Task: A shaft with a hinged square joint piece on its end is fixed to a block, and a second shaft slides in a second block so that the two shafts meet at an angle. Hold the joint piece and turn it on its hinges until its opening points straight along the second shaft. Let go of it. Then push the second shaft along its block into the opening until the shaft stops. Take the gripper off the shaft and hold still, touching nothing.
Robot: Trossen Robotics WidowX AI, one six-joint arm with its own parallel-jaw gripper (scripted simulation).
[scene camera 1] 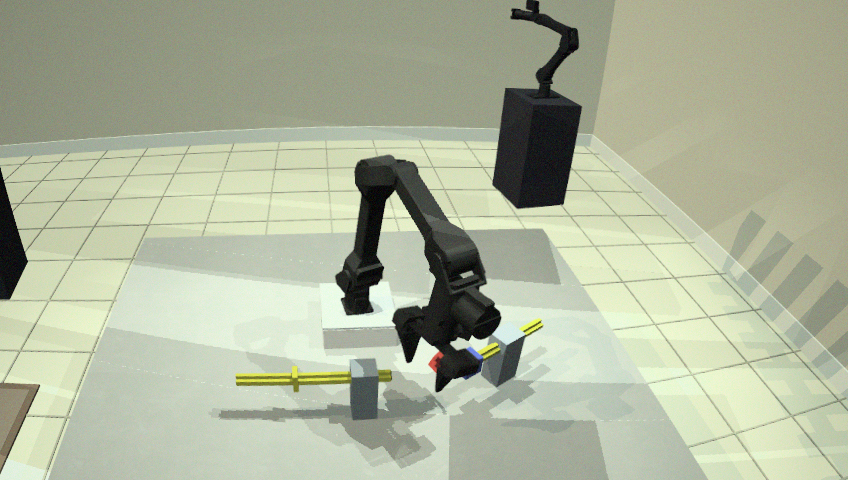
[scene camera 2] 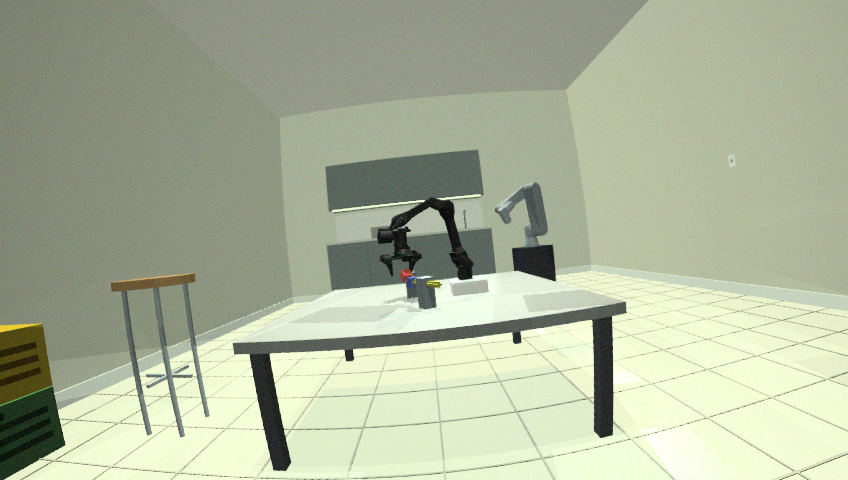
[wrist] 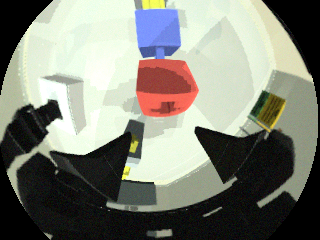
Labels:
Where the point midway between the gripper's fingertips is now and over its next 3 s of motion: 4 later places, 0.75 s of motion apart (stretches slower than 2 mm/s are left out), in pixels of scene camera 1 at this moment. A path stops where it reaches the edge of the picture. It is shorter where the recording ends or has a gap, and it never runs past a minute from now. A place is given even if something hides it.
My gripper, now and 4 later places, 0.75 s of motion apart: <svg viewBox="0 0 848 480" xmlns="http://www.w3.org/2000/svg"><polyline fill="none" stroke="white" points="422,376 439,373 436,380 436,382 434,381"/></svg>

